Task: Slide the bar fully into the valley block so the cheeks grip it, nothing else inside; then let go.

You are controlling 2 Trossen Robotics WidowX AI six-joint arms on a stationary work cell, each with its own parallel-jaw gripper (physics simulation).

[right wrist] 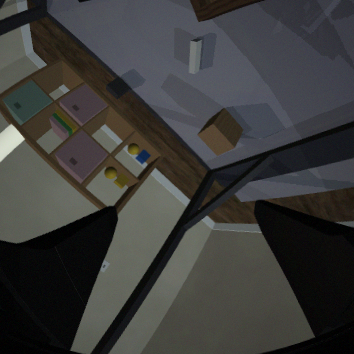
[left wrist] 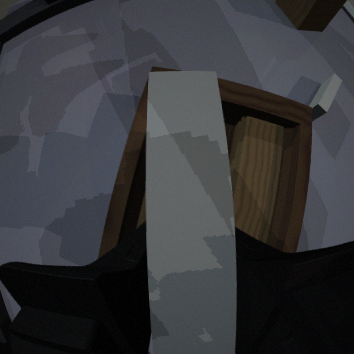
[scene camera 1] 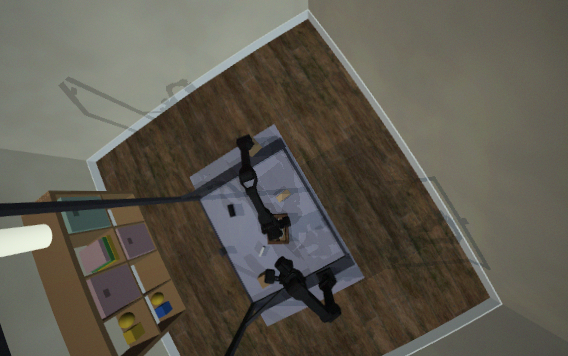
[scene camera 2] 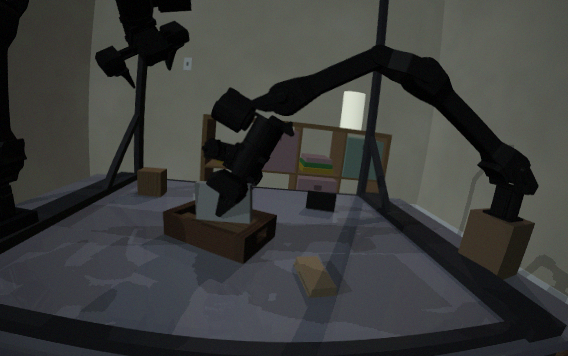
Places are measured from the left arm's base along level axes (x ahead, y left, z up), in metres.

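Where they show: left gripper, fingertip midpoint: (scene camera 1: pixel 279 228) (scene camera 2: pixel 219 214); right gripper, fingertip midpoint: (right wrist: pixel 185 210) (scene camera 1: pixel 274 279) (scene camera 2: pixel 151 78); left arm's base at its link origin: (scene camera 1: pixel 248 143) (scene camera 2: pixel 502 216); right arm's base at its link origin: (scene camera 1: pixel 326 278).
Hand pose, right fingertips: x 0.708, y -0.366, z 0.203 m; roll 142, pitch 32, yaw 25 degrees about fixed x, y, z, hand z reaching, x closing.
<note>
Things, the pixels of their top centre, and the offset from my right fingertips. "spot": a spot on its surface instead.
- valley block at its top centre: (left wrist: pixel 213 205) (scene camera 2: pixel 220 213) (scene camera 1: pixel 277 229) 0.274 m down, 0.168 m back, 0.115 m left
- wooden cheek at a spot on its surface: (left wrist: pixel 260 175) spot: 0.286 m down, 0.167 m back, 0.069 m left
- tan wedge block at its top centre: (scene camera 2: pixel 314 270) (scene camera 1: pixel 283 195) 0.309 m down, 0.308 m back, 0.294 m left
- black block at its top centre: (scene camera 2: pixel 322 193) (scene camera 1: pixel 230 210) 0.274 m down, 0.481 m back, 0.049 m right
- wooden cube at its top centre: (right wrist: pixel 214 140) (scene camera 2: pixel 152 169) (scene camera 1: pixel 263 281) 0.250 m down, 0.023 m ahead, 0.183 m right
- small white bar at its top centre: (left wrist: pixel 330 90) (right wrist: pixel 192 57) (scene camera 1: pixel 261 251) 0.300 m down, 0.126 m back, 0.078 m right
My left gripper (scene camera 2: pixel 226 205) (scene camera 1: pixel 276 231) (left wrist: pixel 181 215) is shut on the bar (scene camera 2: pixel 206 205) (left wrist: pixel 186 168), a flat grey slab. The bar stands tilted with its lower edge inside the valley block (scene camera 2: pixel 219 240) (scene camera 1: pixel 284 241) (left wrist: pixel 303 158), a dark brown open box on the table. In the left wrist view the bar covers the left part of the opening, and a wooden cheek (left wrist: pixel 260 175) shows to its right. My right gripper (scene camera 1: pixel 269 276) (scene camera 2: pixel 150 72) (right wrist: pixel 185 210) is open and empty, raised high near the table's edge, far from the block.
A tan wedge block (scene camera 2: pixel 314 275) (scene camera 1: pixel 283 195), a black block (scene camera 2: pixel 321 200) (scene camera 1: pixel 231 210) (right wrist: pixel 117 87), a wooden cube (scene camera 2: pixel 152 181) (right wrist: pixel 221 131) and a small white bar (scene camera 1: pixel 261 251) (left wrist: pixel 324 95) (right wrist: pixel 194 56) lie on the table. A shelf unit (scene camera 2: pixel 318 126) stands behind it.
</note>
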